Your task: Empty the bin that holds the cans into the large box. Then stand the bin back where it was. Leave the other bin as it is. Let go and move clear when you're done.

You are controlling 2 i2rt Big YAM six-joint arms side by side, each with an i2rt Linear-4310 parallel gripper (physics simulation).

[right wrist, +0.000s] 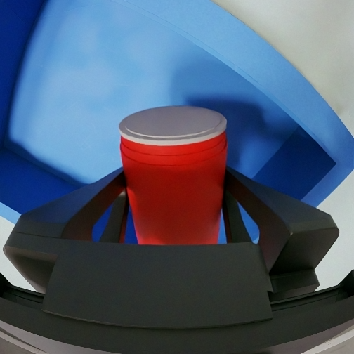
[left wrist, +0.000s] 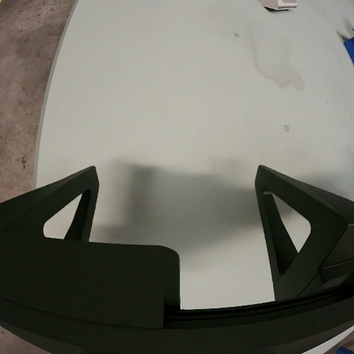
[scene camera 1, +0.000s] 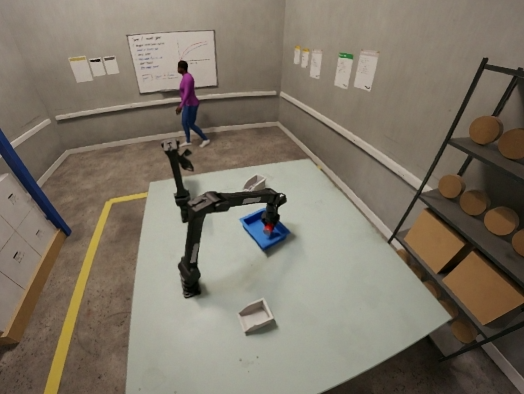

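Seen in the pictures: left gripper, fingertip midpoint: (scene camera 1: 193, 169); right gripper, fingertip midpoint: (scene camera 1: 269, 227); left arm's base at its link origin: (scene camera 1: 187, 216); right arm's base at its link origin: (scene camera 1: 190, 286).
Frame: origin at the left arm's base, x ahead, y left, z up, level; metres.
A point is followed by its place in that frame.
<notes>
The large blue box (scene camera 1: 254, 224) @[x 0.406, y -0.255, z 0.003 m] (left wrist: 351, 49) (right wrist: 285, 70) lies mid-table. My right gripper (scene camera 1: 269, 224) @[x 0.460, y -0.369, z 0.064 m] (right wrist: 175, 174) is shut on a red can (scene camera 1: 268, 230) @[x 0.432, y -0.410, z 0.090 m] (right wrist: 175, 200) with a grey lid and holds it over the inside of the blue box. The gap between can and box floor is hard to tell. My left gripper (scene camera 1: 190, 159) (left wrist: 176, 174) is open and empty, raised over the table's back left. A light grey bin (scene camera 1: 256, 316) @[x 0.180, y -0.818, z 0.005 m] stands upright near the front. Another grey bin (scene camera 1: 256, 181) @[x 0.607, y 0.185, z 0.014 m] stands behind the blue box, partly hidden by the right arm; its contents are unclear.
Both arms are mounted along the left side of the table (scene camera 1: 320, 280) @[x 0.571, y -0.782, z 0.000 m]. The right arm (scene camera 1: 240, 199) @[x 0.252, y -0.463, z 0.426 m] reaches across between the left arm (scene camera 1: 177, 175) @[x 0.005, y 0.012, z 0.332 m] and the blue box. A shelf rack (scene camera 1: 460, 104) stands beyond the table at the right. A person (scene camera 1: 187, 95) walks behind the table.
</notes>
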